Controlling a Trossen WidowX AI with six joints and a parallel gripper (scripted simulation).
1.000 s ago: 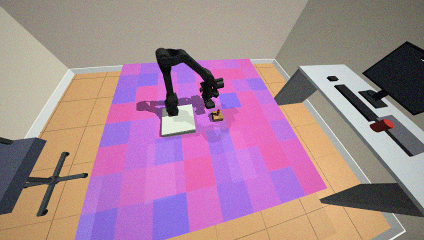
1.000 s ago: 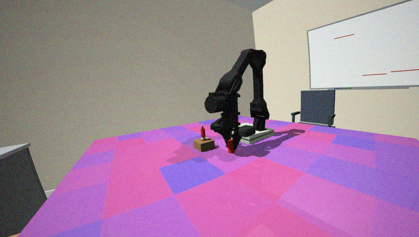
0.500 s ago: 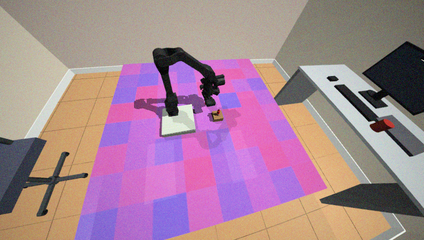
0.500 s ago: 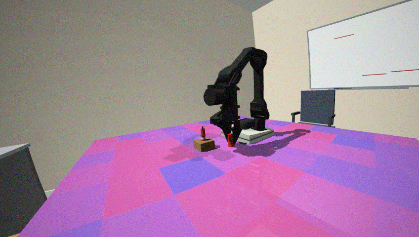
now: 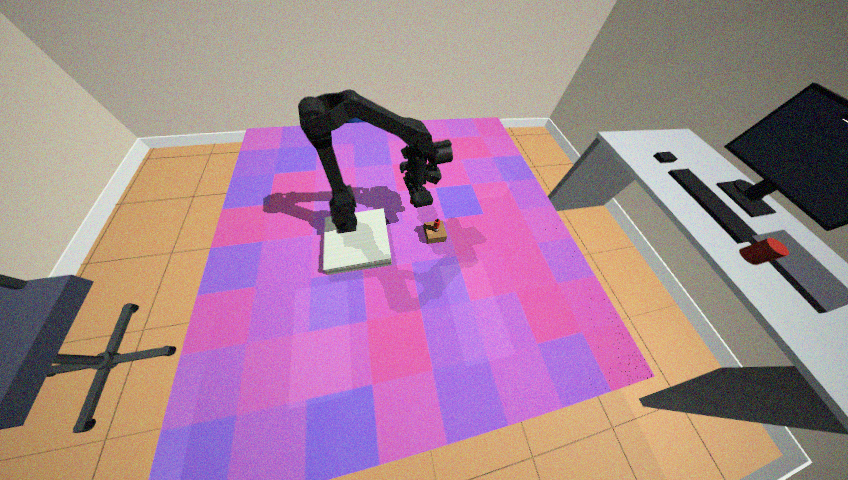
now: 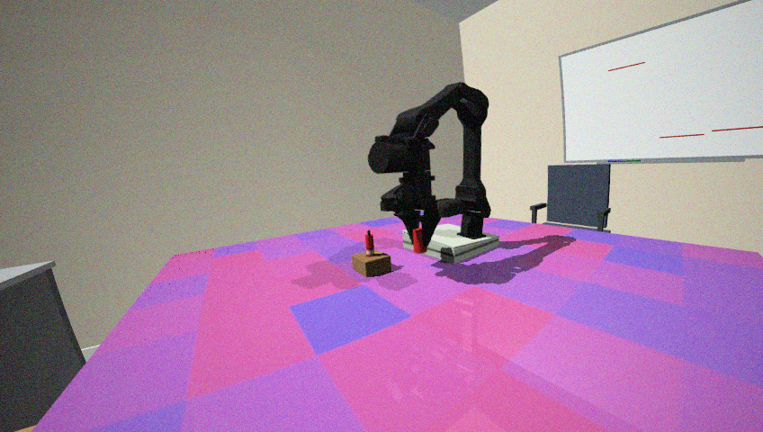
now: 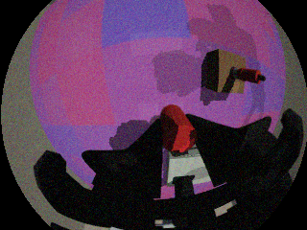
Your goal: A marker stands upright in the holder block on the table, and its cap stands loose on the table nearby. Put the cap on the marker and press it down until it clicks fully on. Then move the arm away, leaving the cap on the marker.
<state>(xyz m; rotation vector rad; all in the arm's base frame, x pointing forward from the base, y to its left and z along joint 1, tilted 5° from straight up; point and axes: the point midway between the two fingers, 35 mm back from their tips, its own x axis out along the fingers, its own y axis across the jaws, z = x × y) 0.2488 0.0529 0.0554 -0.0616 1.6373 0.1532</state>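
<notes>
My gripper tip is now 110 mm to the left of the tan holder block, 60 mm short of it and 60 mm above it. Round my gripper tip: red cap 10 mm above.
</notes>
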